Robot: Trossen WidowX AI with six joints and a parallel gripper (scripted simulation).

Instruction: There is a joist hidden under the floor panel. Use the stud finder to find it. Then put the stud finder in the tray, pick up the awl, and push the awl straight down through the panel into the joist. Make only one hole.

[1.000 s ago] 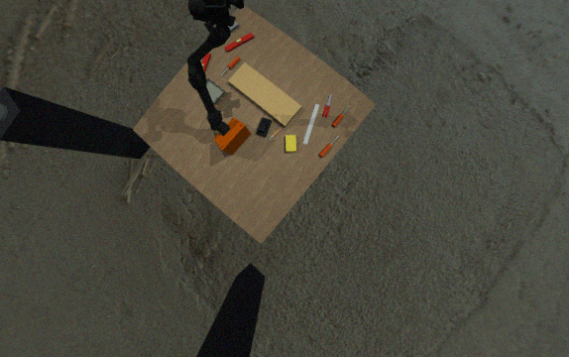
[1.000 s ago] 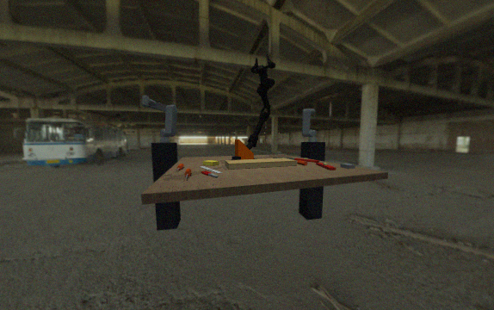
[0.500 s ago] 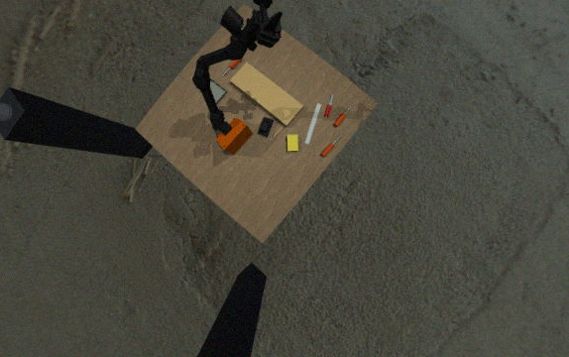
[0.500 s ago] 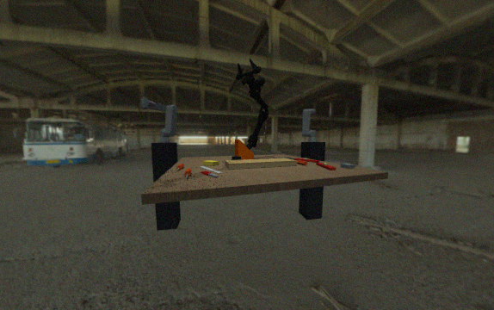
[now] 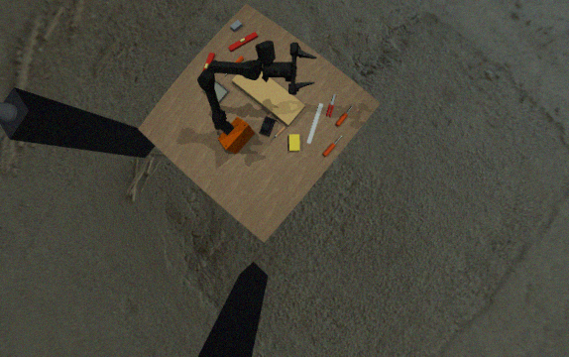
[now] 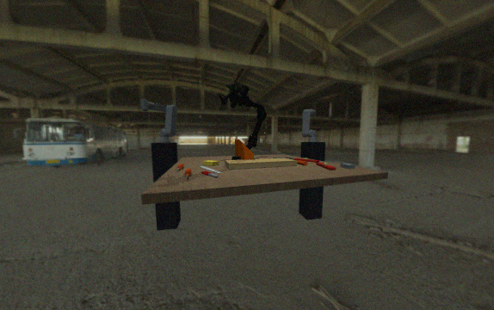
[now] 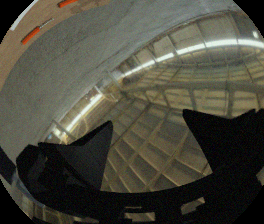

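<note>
The green light lies 48 cm below my gripper tip, 20 cm behind it and 14 cm to the left of it. The rest, counted from my gripper tip: awl: 53 cm below, 22 cm behind, 4 cm to the left; white ruler: 53 cm below, 9 cm to the right, 3 cm ahead; yellow stud finder: 52 cm below, 18 cm behind, 9 cm to the right.
</note>
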